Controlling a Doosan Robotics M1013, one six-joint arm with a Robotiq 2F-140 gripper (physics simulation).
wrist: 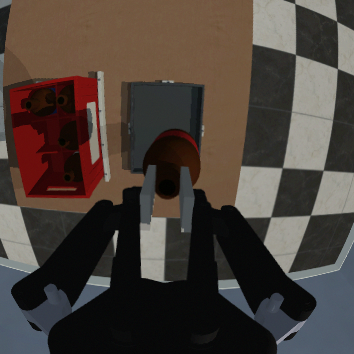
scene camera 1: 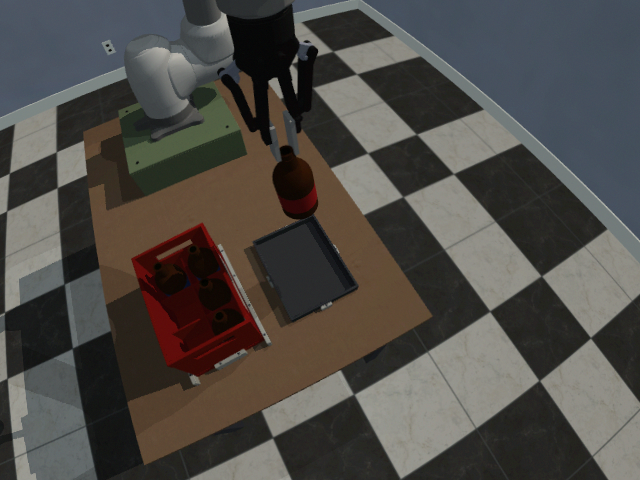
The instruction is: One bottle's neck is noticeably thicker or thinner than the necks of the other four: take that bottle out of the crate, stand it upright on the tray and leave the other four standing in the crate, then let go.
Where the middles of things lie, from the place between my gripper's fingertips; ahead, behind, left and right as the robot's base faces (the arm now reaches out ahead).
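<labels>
Brown bottle (scene camera 1: 293, 180): 10 mm ahead of my hand, 10 mm to the left of it, 70 mm below it.
</labels>
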